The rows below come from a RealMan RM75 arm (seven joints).
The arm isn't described. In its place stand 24 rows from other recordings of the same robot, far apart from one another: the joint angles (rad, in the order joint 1, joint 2, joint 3, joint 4, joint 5, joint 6, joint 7), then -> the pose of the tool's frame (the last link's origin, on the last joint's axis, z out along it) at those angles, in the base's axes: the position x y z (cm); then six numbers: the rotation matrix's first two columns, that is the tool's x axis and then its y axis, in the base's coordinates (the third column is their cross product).
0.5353 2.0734 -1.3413 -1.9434 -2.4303 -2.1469 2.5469 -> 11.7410 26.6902 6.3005 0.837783 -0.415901 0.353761 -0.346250 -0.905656 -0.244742
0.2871 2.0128 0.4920 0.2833 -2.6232 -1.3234 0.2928 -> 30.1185 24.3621 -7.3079 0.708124 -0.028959 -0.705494 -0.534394 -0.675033 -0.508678
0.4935 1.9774 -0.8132 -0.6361 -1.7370 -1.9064 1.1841 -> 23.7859 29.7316 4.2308 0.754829 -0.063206 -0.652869 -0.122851 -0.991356 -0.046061
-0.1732 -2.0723 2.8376 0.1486 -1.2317 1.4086 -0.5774 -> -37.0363 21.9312 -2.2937 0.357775 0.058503 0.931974 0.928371 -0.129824 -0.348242
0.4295 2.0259 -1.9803 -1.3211 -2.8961 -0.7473 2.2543 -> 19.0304 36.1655 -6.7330 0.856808 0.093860 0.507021 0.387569 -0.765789 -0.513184
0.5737 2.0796 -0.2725 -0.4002 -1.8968 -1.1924 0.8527 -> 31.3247 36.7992 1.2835 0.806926 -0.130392 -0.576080 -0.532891 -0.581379 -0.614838
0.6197 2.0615 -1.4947 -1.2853 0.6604 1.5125 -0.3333 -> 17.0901 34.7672 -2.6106 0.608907 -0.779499 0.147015 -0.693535 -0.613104 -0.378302
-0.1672 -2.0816 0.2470 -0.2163 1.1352 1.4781 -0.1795 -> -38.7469 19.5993 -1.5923 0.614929 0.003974 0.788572 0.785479 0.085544 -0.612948
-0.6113 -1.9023 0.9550 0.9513 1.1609 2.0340 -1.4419 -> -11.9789 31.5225 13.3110 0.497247 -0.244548 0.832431 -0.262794 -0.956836 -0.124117
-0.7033 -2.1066 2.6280 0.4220 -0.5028 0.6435 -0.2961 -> -19.3765 34.2137 -15.9716 0.881088 0.125900 0.455888 0.365259 -0.793481 -0.486799
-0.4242 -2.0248 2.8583 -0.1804 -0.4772 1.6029 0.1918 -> -33.0854 24.6335 -3.0567 0.846757 -0.504086 0.169996 -0.260092 -0.671043 -0.694301
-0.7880 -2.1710 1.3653 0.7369 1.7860 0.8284 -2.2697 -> -11.8631 41.2641 -9.3037 0.561449 0.666453 0.490525 0.792276 -0.604053 -0.086132
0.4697 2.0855 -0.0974 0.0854 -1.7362 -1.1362 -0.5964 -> 32.5546 30.4182 -6.6825 0.958838 0.265857 0.099747 0.203479 -0.398292 -0.894405
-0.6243 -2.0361 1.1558 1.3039 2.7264 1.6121 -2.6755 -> -22.0804 37.0746 5.5454 0.524130 0.849076 -0.066007 0.681023 -0.464405 -0.566159
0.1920 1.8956 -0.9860 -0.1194 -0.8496 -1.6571 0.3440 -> 37.2298 23.2848 7.6176 0.783297 0.238241 -0.574184 -0.460236 -0.398653 -0.793258
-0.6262 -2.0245 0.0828 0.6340 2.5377 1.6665 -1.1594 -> -30.9028 32.5799 4.1294 0.857370 0.302419 0.416484 0.439268 -0.851660 -0.285864
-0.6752 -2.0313 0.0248 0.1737 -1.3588 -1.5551 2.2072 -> -24.1969 37.4245 3.4501 0.395146 -0.066736 0.916191 0.648401 -0.686233 -0.329636
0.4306 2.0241 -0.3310 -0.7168 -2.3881 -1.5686 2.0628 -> 35.7601 28.7898 5.0107 0.185357 -0.856883 -0.481036 -0.977793 -0.209546 -0.003501
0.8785 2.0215 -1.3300 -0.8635 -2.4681 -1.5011 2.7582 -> 17.3397 38.6041 -2.8553 0.497616 -0.844558 0.197735 -0.773041 -0.535206 -0.340532
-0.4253 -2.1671 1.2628 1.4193 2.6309 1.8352 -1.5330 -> -22.5073 28.3666 -0.0612 0.914828 -0.085092 -0.394777 -0.052189 -0.994263 0.093368
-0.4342 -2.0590 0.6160 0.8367 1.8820 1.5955 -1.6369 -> -27.4296 32.9296 5.9477 0.638836 0.416326 0.646963 0.647689 -0.744867 -0.160226
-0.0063 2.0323 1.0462 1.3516 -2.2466 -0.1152 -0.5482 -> 21.8453 30.5305 -4.8722 0.731064 -0.266092 -0.628284 -0.680551 -0.350434 -0.643465
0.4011 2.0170 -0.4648 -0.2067 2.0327 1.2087 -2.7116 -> 37.1219 32.9161 6.6914 0.773326 0.067196 -0.630437 -0.618853 -0.136114 -0.773624
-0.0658 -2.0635 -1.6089 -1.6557 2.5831 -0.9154 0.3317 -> -24.4438 32.3758 4.2694 0.654264 0.647583 0.390608 0.688626 -0.296624 -0.661671
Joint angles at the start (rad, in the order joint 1, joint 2, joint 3, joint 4, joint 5, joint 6, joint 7):
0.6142, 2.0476, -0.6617, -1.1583, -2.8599, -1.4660, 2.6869
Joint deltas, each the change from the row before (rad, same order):
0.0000, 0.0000, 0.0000, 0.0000, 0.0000, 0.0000, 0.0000
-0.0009, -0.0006, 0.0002, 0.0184, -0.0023, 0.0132, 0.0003
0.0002, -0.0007, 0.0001, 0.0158, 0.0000, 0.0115, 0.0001
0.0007, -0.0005, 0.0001, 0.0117, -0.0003, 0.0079, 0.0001
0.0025, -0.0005, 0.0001, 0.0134, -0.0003, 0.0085, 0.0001
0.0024, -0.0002, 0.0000, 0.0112, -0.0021, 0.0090, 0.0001
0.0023, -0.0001, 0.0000, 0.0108, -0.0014, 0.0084, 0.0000
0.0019, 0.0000, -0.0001, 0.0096, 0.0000, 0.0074, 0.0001
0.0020, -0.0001, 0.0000, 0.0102, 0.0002, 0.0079, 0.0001
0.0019, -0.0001, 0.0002, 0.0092, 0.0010, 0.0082, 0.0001
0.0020, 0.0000, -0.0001, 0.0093, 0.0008, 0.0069, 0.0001
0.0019, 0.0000, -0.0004, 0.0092, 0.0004, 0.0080, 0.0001
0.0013, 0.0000, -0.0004, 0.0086, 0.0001, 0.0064, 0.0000
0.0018, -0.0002, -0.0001, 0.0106, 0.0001, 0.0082, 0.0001
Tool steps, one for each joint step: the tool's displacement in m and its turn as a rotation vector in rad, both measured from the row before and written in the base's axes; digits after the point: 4 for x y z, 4 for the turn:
0.0000, 0.0000, 0.0000, 0.0000, 0.0000, 0.0000
0.0033, -0.0003, -0.0026, -0.0013, 0.0012, -0.0080
0.0022, 0.0002, -0.0023, -0.0006, 0.0023, -0.0048
0.0015, 0.0002, -0.0017, -0.0010, 0.0017, -0.0034
0.0010, 0.0007, -0.0021, -0.0017, 0.0023, -0.0023
0.0010, 0.0007, -0.0016, -0.0005, -0.0004, -0.0017
0.0008, 0.0007, -0.0017, -0.0007, 0.0003, -0.0014
0.0006, 0.0006, -0.0016, -0.0004, 0.0014, -0.0010
0.0007, 0.0006, -0.0017, -0.0002, 0.0016, -0.0010
0.0005, 0.0008, -0.0014, 0.0011, 0.0018, -0.0003
0.0004, 0.0006, -0.0016, -0.0004, 0.0021, -0.0006
0.0005, 0.0007, -0.0016, 0.0003, 0.0011, -0.0003
0.0006, 0.0003, -0.0015, -0.0008, 0.0012, -0.0011
0.0008, 0.0005, -0.0017, -0.0003, 0.0014, -0.0014

